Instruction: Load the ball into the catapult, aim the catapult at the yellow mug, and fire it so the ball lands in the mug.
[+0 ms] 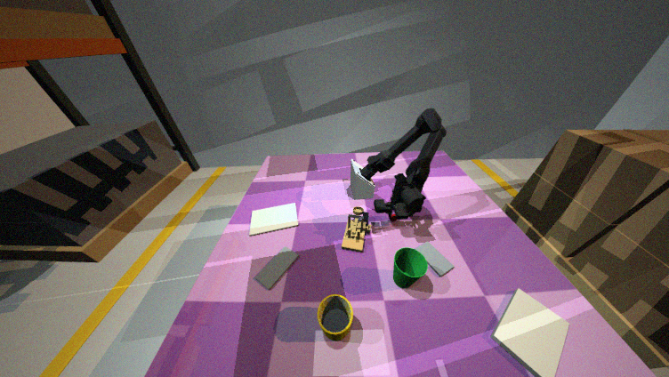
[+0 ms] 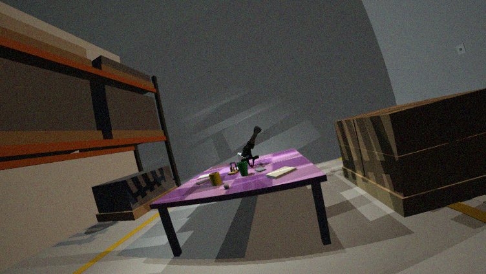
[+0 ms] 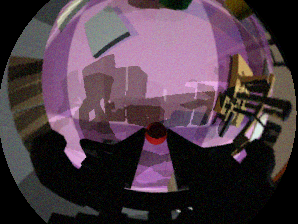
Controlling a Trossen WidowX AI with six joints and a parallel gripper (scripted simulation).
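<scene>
My gripper tip is 40 mm short of the wooden catapult, 160 mm to the left of it and 40 mm below it. Round my gripper tip: red ball (10 mm above); then green mug (260 mm ahead, 50 mm to the right, 20 mm above); then small grey block (60 mm behind, 90 mm to the left, 10 mm below).
</scene>
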